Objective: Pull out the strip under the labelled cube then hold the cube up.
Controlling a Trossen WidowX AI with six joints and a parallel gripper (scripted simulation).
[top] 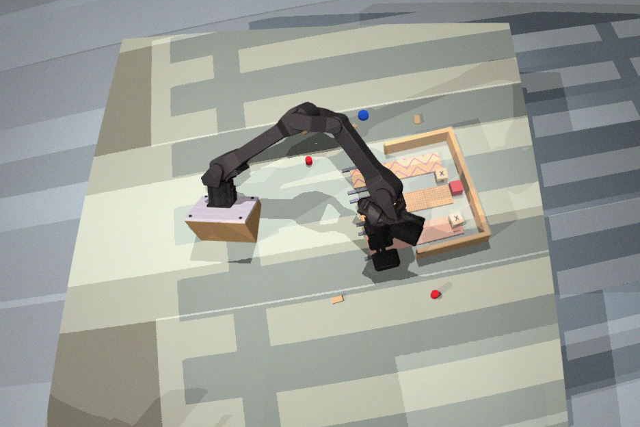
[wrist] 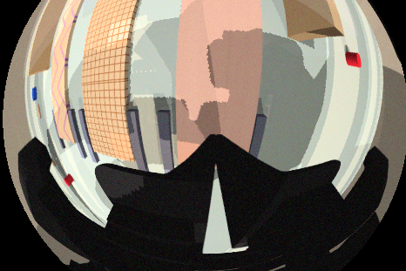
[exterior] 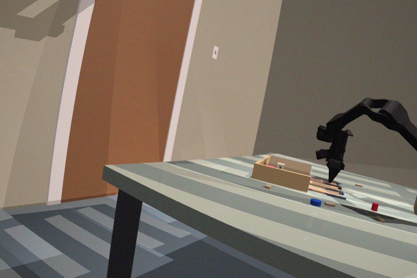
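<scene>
My gripper tip is now 9 cm short of the pink strip and 3 cm to the right of it. Round my gripper tip: blue disc 39 cm to the left, 6 cm behind.
</scene>
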